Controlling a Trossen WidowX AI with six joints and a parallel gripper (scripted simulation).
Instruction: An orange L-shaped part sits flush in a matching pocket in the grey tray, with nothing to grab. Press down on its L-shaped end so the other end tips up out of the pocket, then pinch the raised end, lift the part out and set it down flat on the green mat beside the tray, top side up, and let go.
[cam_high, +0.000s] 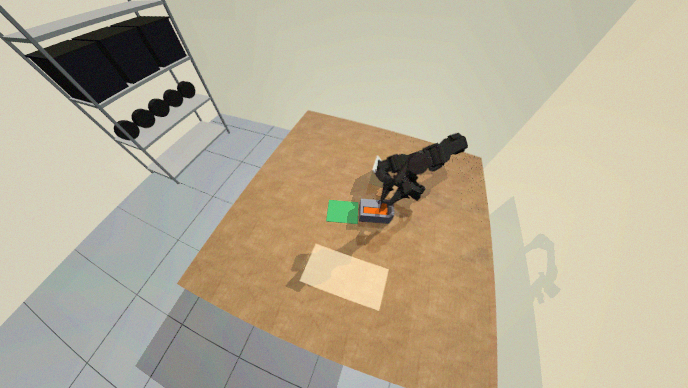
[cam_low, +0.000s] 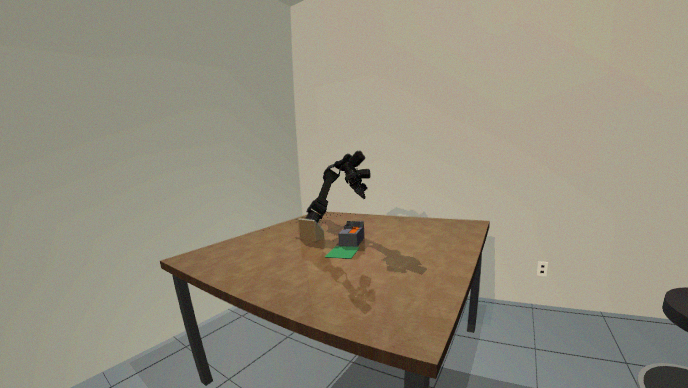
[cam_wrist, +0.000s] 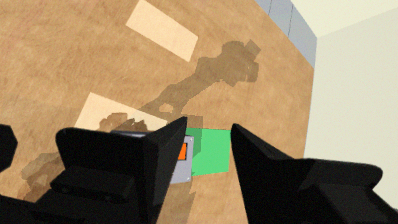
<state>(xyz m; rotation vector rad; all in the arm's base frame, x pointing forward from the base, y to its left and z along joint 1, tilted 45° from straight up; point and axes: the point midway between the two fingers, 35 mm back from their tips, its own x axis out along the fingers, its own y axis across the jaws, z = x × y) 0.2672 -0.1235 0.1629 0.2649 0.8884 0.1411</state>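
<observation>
Now: gripper tip 70 mm past the orange L-shaped part and 180 mm above it. Also, from my gripper tip: green mat (50 mm behind, 160 mm to the right, 240 mm below).
</observation>
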